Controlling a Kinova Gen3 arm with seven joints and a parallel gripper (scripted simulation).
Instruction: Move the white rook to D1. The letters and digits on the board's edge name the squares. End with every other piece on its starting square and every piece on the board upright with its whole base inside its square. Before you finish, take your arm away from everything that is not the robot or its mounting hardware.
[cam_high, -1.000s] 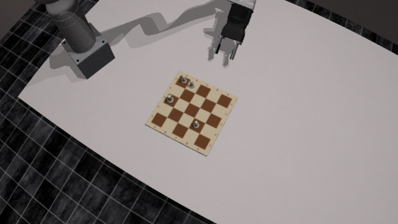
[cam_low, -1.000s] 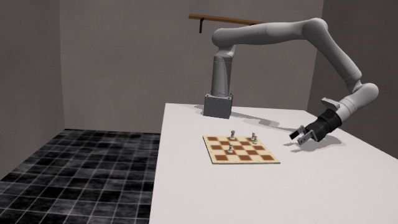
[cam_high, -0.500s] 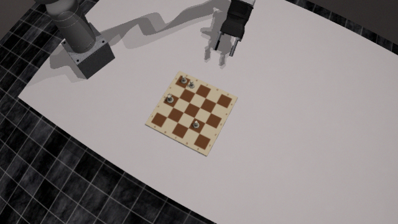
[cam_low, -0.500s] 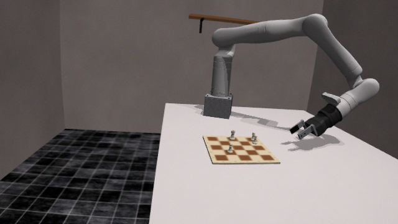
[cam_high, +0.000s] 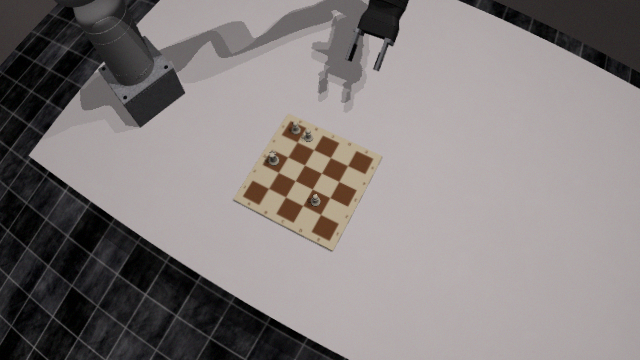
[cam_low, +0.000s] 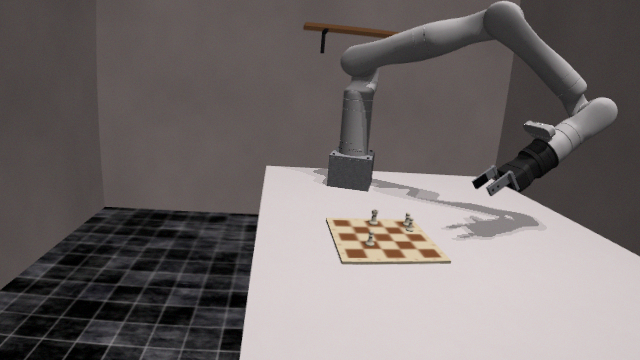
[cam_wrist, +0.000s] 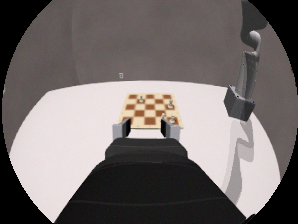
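Right now my hand is 22 cm to the left of the chessboard, 13 cm above it and 2 cm short of it.
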